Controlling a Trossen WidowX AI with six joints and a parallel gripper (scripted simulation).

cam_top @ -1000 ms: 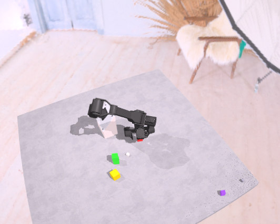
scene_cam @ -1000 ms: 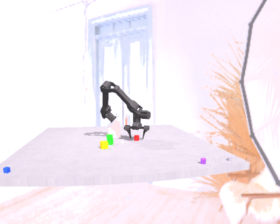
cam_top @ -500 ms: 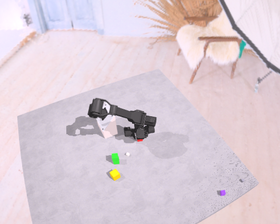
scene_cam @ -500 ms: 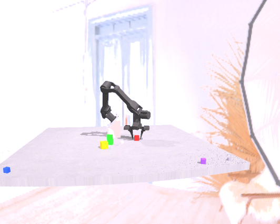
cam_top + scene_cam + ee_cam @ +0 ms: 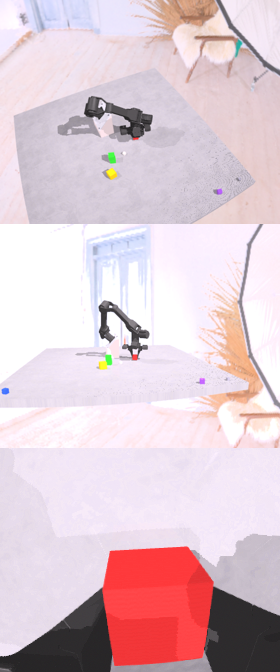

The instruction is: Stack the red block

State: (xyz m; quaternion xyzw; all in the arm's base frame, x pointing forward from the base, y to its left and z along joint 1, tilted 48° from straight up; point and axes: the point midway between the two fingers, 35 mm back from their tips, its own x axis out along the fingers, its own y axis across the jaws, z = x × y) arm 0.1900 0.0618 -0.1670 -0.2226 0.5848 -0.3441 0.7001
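My gripper tip is now 110 mm to the left of the white cube, 90 mm short of it and 10 mm above it. Also, from my gripper tip: red block 10 mm above; then yellow block 230 mm to the right, 210 mm ahead, 10 mm above; then purple cube 580 mm ahead, 280 mm to the left.
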